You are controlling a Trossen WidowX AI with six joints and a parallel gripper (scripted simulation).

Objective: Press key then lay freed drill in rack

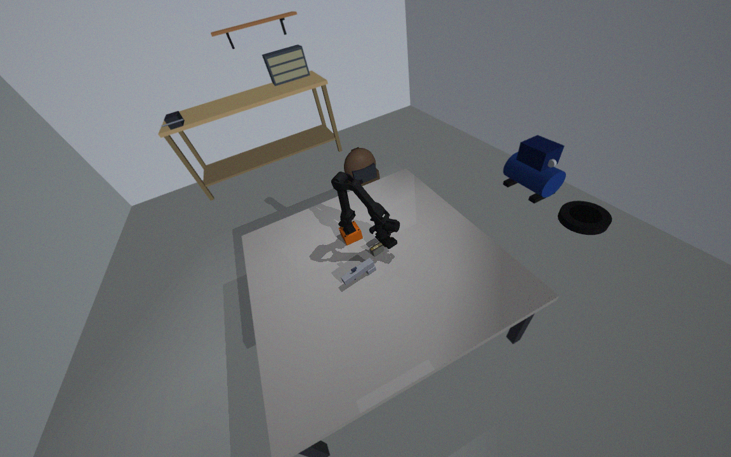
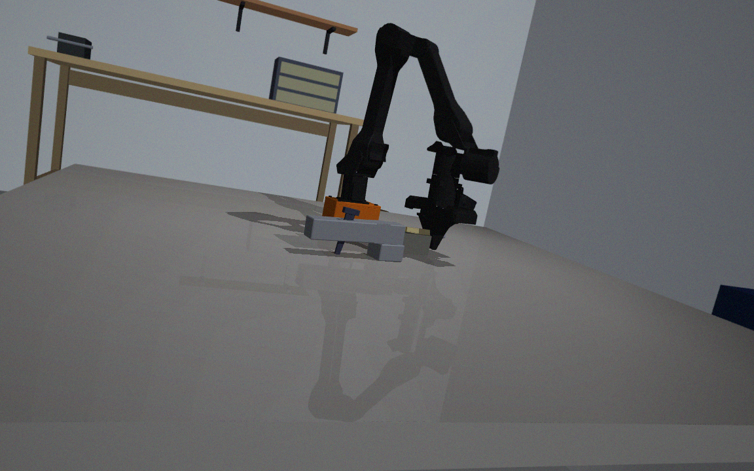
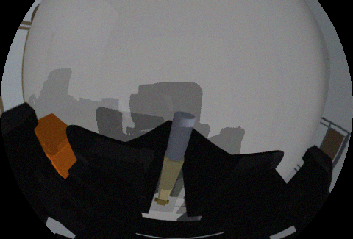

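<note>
The drill is 4 cm to the right of my gripper tip, 3 cm above it and 1 cm ahead of it. The rest, counted from my gripper tip: dark key (23 cm to the right, 11 cm ahead, 4 cm above); then grey-olive block (5 cm to the right, 1 cm ahead, 1 cm above); then grey drill fixture (20 cm to the right, 11 cm ahead, 3 cm above).
</note>
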